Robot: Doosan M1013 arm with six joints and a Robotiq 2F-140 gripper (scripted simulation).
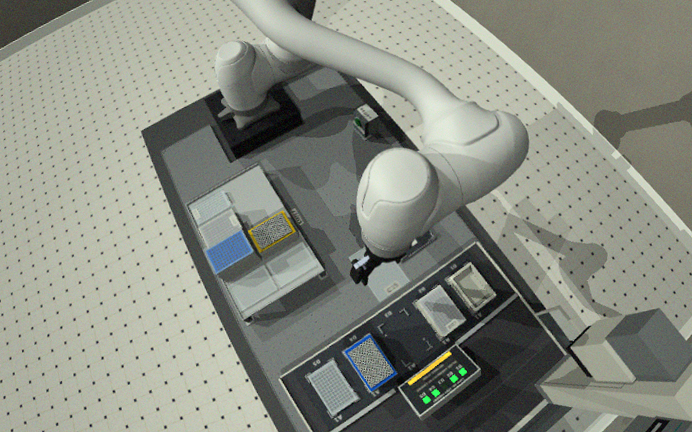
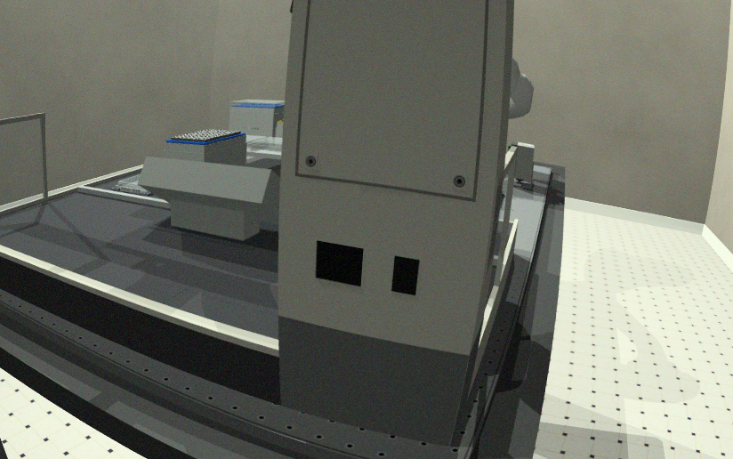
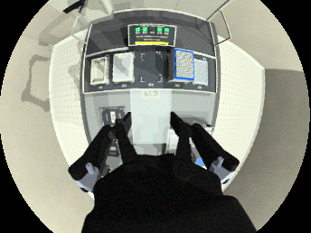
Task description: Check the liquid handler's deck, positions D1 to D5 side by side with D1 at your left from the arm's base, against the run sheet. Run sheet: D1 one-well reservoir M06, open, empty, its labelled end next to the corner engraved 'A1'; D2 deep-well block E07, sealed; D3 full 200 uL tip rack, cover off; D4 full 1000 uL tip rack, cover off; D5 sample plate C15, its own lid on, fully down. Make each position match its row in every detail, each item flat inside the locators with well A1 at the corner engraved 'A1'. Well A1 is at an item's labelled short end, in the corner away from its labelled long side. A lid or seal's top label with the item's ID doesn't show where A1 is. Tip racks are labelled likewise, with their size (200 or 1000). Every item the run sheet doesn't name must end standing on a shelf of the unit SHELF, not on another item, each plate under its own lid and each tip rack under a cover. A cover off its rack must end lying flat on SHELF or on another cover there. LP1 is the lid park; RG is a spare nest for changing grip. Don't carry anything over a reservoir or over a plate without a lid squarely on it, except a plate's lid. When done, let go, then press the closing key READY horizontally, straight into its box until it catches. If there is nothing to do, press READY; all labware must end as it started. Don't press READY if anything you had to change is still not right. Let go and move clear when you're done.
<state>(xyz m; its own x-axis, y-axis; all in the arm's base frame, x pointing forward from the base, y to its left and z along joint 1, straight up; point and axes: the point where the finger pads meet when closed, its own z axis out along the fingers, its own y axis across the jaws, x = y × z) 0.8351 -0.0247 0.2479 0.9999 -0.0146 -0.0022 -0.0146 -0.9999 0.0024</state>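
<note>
Right now my hand is 26 cm to the left of the white well plate, 26 cm above it and 16 cm short of it. Also, from my hand: flat lid (2 cm below); sealed deep-well block (24 cm below, 17 cm ahead, 11 cm to the left); blue-rimmed tip rack (20 cm below, 17 cm ahead, 13 cm to the right).
</note>
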